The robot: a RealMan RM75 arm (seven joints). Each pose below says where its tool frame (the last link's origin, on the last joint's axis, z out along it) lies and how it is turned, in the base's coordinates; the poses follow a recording.
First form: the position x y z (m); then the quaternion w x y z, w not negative.
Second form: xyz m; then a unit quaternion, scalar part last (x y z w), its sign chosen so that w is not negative. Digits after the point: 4 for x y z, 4 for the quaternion.
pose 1, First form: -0.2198, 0.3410, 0.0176, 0.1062, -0.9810, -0.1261, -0.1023
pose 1, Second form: -0.2198, 0.3410, 0.0176, -0.9810, -0.1261, -0.1023, 0.1062
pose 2, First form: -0.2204, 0.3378, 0.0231, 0.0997, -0.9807, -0.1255, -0.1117
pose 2, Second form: -0.2204, 0.3378, 0.0231, -0.9807, -0.1255, -0.1117, 0.0997
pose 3, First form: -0.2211, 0.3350, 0.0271, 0.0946, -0.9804, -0.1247, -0.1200
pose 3, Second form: -0.2211, 0.3350, 0.0271, -0.9804, -0.1247, -0.1200, 0.0946
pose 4, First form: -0.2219, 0.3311, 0.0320, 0.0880, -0.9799, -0.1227, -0.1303
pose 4, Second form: -0.2219, 0.3311, 0.0320, -0.9799, -0.1227, -0.1303, 0.0880
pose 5, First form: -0.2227, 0.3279, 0.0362, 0.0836, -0.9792, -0.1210, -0.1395
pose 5, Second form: -0.2227, 0.3279, 0.0362, -0.9792, -0.1210, -0.1395, 0.0836
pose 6, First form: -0.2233, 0.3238, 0.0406, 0.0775, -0.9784, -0.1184, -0.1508
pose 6, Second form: -0.2233, 0.3238, 0.0406, -0.9784, -0.1184, -0.1508, 0.0775
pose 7, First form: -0.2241, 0.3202, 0.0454, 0.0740, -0.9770, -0.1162, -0.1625
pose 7, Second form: -0.2241, 0.3202, 0.0454, -0.9770, -0.1162, -0.1625, 0.0740
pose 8, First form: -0.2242, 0.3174, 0.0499, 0.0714, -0.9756, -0.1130, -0.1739
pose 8, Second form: -0.2242, 0.3174, 0.0499, -0.9756, -0.1130, -0.1739, 0.0714
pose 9, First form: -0.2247, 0.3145, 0.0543, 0.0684, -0.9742, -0.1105, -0.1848
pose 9, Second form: -0.2247, 0.3145, 0.0543, -0.9742, -0.1105, -0.1848, 0.0684
